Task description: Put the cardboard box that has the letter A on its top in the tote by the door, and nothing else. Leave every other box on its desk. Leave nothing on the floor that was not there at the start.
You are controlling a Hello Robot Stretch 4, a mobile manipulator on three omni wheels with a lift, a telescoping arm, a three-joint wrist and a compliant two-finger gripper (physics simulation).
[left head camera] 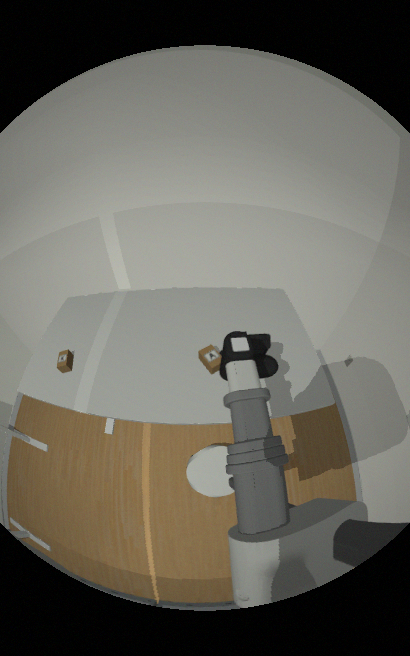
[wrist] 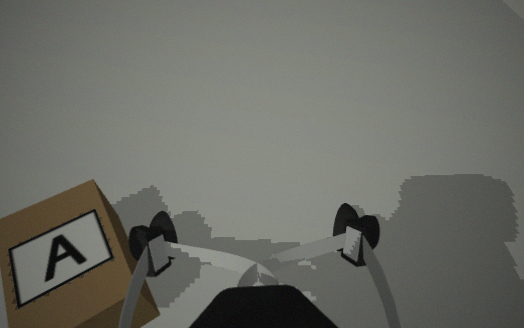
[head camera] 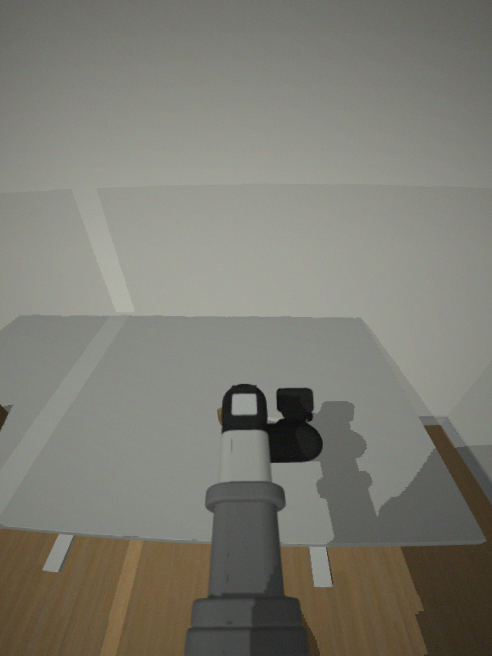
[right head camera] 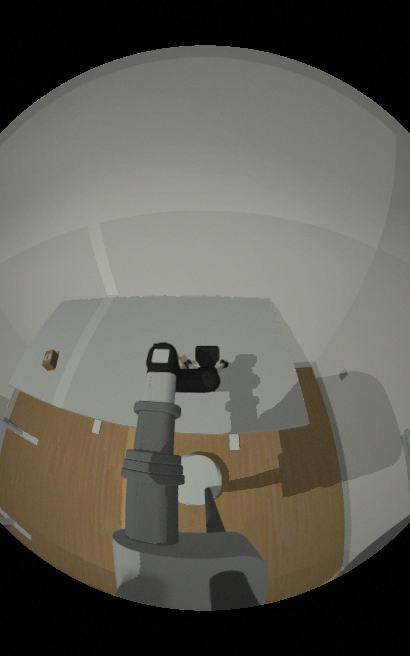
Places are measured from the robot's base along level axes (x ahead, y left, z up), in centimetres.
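Pixels of known places: gripper, fingertip midpoint: [wrist: 255, 227] [head camera: 278, 415]; robot's base at its link origin: [left head camera: 214, 469] [right head camera: 193, 478].
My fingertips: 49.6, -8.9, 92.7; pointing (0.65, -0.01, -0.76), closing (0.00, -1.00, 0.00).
Observation:
Ahead of a thing's pixels: the offset from my fingertips to its top centre, as dx, dy, dz. Level surfaces: height alone.
A brown cardboard box @(-3.4, +11.4, +4.6) [wrist: 119, 272] [left head camera: 202, 356] with a white label bearing a black A on its top sits on the grey desk @(dz -0.5) [wrist: 260, 125] [left head camera: 165, 325] [head camera: 158, 365]. In the head camera view a sliver of it shows left of the wrist. My gripper [wrist: 255, 227] is open, its fingers spread above the desk with no thing between them. The box is just outside the left finger in the wrist view, turned at an angle; whether they touch I cannot tell. The tote does not show in these views.
Another small brown box @(-4.1, +79.1, +4.6) [left head camera: 66, 362] [right head camera: 51, 360] stands at the desk's left; its label is too small to read. A white disc [left head camera: 207, 472] [right head camera: 197, 482] is low beneath the arm. White desk feet show on the wooden floor @(dz -95.5) [head camera: 174, 588]. Walls stand behind and right.

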